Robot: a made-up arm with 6 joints. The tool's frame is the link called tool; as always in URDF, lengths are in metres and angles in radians. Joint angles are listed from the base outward.
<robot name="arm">
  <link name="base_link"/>
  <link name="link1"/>
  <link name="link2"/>
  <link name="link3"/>
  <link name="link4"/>
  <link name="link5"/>
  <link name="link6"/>
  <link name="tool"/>
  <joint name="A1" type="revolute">
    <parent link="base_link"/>
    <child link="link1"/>
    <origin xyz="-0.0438 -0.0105 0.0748" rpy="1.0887 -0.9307 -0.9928"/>
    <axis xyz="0 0 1"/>
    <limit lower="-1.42" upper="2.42"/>
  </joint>
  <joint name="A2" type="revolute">
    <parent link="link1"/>
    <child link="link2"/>
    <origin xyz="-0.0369 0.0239 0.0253" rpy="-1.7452 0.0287 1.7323"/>
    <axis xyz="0 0 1"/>
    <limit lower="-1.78" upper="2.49"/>
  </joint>
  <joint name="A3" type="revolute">
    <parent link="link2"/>
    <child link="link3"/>
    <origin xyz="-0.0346 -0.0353 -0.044" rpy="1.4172 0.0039 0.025"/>
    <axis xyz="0 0 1"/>
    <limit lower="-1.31" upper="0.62"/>
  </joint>
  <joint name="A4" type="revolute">
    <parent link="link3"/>
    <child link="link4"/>
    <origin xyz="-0.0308 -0.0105 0.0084" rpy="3.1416 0 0"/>
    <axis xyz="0 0 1"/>
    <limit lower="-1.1" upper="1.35"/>
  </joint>
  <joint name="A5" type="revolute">
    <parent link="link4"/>
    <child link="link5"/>
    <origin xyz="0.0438 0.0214 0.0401" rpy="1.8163 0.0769 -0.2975"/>
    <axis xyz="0 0 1"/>
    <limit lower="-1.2" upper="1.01"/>
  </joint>
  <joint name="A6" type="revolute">
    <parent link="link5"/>
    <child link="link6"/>
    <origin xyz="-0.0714 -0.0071 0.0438" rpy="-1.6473 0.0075 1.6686"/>
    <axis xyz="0 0 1"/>
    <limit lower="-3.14" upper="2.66"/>
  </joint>
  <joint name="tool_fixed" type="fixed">
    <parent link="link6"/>
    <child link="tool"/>
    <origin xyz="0.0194 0.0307 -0.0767" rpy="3.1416 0 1.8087"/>
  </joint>
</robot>
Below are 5 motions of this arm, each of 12 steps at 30 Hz.
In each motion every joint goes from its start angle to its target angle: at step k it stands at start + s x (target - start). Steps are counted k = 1, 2, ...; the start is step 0. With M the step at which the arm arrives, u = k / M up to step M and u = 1 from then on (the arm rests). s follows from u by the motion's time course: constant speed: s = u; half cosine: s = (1 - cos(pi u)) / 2; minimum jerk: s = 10 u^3 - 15 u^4 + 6 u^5.
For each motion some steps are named. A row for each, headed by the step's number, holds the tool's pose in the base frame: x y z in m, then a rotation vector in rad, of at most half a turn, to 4 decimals.
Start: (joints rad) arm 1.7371 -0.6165 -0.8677 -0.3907 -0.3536 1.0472
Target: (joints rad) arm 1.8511 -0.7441 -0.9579 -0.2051 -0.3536 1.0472
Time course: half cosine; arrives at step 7
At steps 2, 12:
2: -0.0800 0.0023 0.1020 0.0740 -1.8714 -0.0054
12: -0.0737 0.0097 0.1039 -0.0336 -1.6840 -0.0824

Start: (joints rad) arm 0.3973 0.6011 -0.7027 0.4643 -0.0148 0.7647
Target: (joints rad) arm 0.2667 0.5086 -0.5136 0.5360 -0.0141 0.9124
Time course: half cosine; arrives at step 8
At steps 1, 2, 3, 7, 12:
1: -0.1148 -0.0263 0.1366 -0.6279 -1.0039 -2.6034
2: -0.1147 -0.0267 0.1370 -0.6282 -1.0065 -2.6090
3: -0.1145 -0.0272 0.1375 -0.6281 -1.0108 -2.6175
7: -0.1139 -0.0295 0.1392 -0.6207 -1.0302 -2.6521
12: -0.1138 -0.0296 0.1392 -0.6200 -1.0314 -2.6541

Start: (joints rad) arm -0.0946 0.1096 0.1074 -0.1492 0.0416 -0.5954
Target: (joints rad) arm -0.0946 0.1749 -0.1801 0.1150 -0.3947 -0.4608
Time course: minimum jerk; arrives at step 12
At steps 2, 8, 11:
2: -0.0558 -0.0252 0.0820 -1.6763 -0.6852 -0.7609
8: -0.0583 -0.0150 0.0991 -1.0664 -0.7369 -0.8490
11: -0.0596 -0.0145 0.1048 -0.8979 -0.7528 -0.8901

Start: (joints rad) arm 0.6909 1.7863 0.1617 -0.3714 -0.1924 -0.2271
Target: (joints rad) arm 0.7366 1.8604 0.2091 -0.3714 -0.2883 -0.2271
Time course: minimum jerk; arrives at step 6
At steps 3, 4, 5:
3: -0.1110 -0.0014 0.0824 2.8284 -0.0505 0.9253
4: -0.1111 -0.0009 0.0813 2.8365 -0.0610 0.9211
5: -0.1112 -0.0006 0.0806 2.8413 -0.0676 0.9190

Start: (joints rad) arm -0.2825 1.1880 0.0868 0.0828 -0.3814 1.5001
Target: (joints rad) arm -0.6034 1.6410 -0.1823 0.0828 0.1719 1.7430
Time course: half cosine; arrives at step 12
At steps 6, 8, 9, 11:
6: -0.0947 0.0142 0.1545 1.7883 1.2836 1.7266
8: -0.0850 0.0133 0.1572 1.9750 1.1435 1.4825
9: -0.0808 0.0123 0.1579 2.0502 1.0921 1.3755
11: -0.0755 0.0106 0.1583 2.1420 1.0332 1.2372

